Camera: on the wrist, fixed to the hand. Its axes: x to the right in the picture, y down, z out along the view.
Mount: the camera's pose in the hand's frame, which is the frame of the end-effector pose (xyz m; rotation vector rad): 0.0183 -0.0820 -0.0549 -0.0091 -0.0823 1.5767
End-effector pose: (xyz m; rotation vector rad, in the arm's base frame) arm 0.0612 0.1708 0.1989 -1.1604 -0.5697 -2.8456
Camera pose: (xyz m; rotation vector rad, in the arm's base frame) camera -0.0013 0.2310 0.1485 -0.9669 0.3150 -1.4181
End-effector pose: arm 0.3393 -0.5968 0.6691 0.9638 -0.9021 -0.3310
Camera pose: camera 0.4044 -0.6225 0.5972 0.0211 -1.4533 0.9688
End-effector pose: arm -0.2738 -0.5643 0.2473 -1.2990 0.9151 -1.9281
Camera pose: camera -0.3411 -0.5224 0.3089 -0.2825 1.2788 -0.5936
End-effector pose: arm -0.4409 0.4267 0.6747 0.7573 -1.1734 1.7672
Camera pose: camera -0.3771 0.4989 0.7027 0.2640 1.5670 -2.1918
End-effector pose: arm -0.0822 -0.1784 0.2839 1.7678 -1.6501 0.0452
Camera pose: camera 0.0172 -0.1717 0.2959 0.0783 -2.6257 0.6517
